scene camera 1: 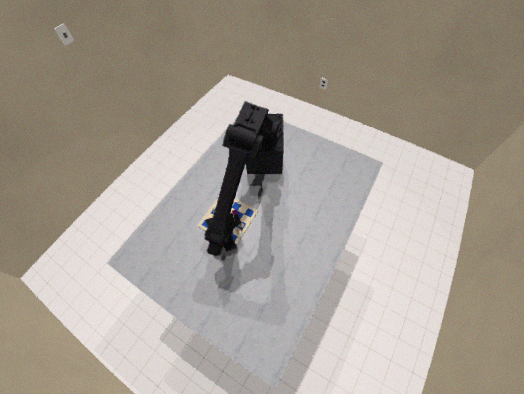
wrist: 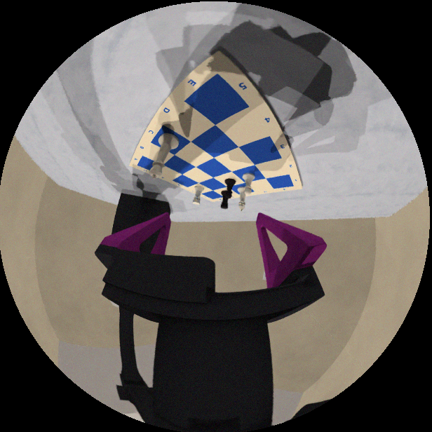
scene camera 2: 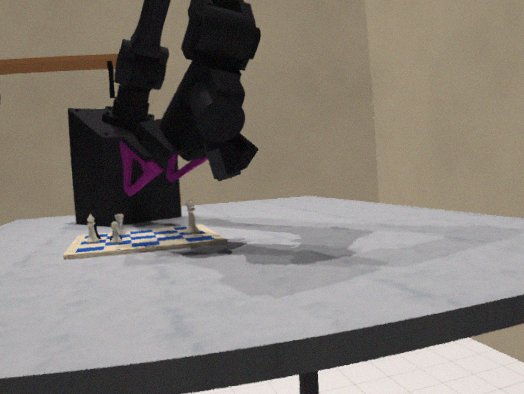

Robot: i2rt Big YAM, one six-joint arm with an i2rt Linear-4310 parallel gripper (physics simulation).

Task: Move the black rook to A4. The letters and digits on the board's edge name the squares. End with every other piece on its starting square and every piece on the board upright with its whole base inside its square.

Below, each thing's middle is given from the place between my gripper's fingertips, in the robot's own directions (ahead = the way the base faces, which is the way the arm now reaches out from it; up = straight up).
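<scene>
There is the chessboard [scene camera 1: 246, 213], and counting from my hand I find it 8 cm below, 3 cm behind and 2 cm to the right.
</scene>
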